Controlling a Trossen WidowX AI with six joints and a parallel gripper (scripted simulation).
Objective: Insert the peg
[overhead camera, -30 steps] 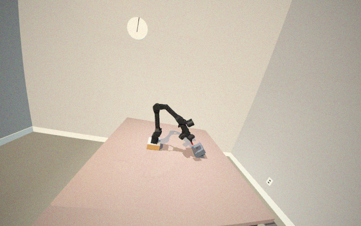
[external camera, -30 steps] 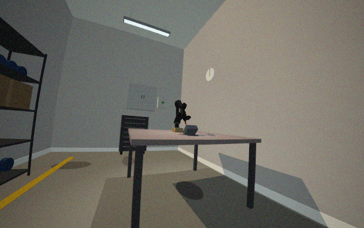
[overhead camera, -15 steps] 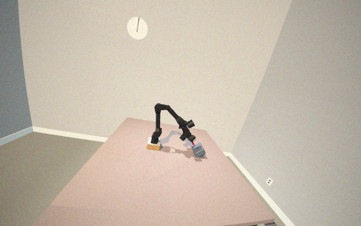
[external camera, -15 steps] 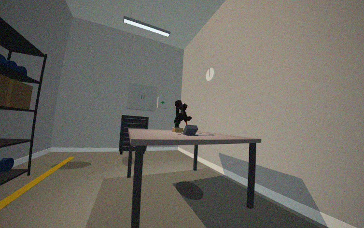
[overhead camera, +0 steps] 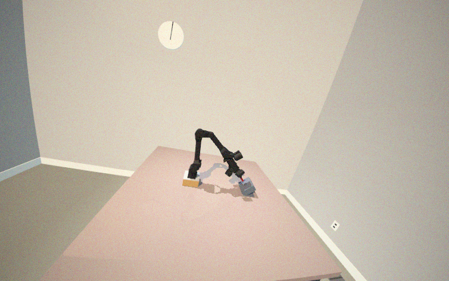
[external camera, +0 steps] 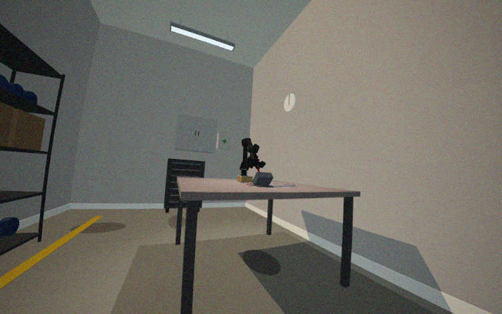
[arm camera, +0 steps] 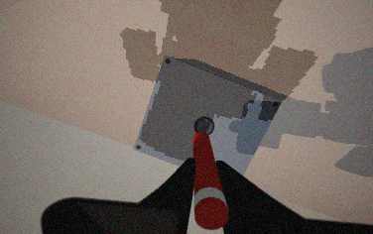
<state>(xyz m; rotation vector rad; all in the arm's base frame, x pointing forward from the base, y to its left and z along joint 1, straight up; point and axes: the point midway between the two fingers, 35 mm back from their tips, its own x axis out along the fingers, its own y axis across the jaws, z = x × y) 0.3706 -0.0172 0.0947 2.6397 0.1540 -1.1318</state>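
Right now the grey sloped panel is 8 cm below my gripper tip, 8 cm ahead of it and 1 cm to the left of it. From my gripper tip the other things lie so: red peg (1 cm behind, 1 cm above).
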